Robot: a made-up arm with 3 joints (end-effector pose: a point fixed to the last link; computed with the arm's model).
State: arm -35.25 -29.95 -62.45
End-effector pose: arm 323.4 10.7 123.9 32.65 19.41 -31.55
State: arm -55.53 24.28 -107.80
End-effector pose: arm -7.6 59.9 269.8 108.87 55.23 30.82
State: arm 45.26 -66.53 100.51
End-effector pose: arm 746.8 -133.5 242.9 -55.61 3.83 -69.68
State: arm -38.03 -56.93 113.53
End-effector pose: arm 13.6 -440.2 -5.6 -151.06 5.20 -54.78
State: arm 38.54 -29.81 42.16
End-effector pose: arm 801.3 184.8 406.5 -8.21 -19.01 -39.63
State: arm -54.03 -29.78 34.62
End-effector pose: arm -60.7 -167.2 -150.4 -82.21 28.73 -36.87
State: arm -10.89 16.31 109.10
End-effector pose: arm 207.4 39.7 -81.6 -110.94 10.68 17.22
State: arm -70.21 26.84 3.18
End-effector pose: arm -449.0 118.4 223.8 8.35 69.38 42.81
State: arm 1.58 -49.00 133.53
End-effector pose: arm 356.3 -255.7 24.3 -132.01 -0.39 -49.16
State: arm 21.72 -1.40 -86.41
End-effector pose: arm 435.9 186.8 533.6 97.29 -18.79 -5.39
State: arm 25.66 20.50 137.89
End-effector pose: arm 534.2 108.2 199.2 -134.41 -25.31 17.13
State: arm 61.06 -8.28 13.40
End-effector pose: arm 668.2 343.5 760.7 34.38 -43.31 -34.92
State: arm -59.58 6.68 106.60
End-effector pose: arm -263.5 -250.4 18.8 -132.25 55.45 -0.47
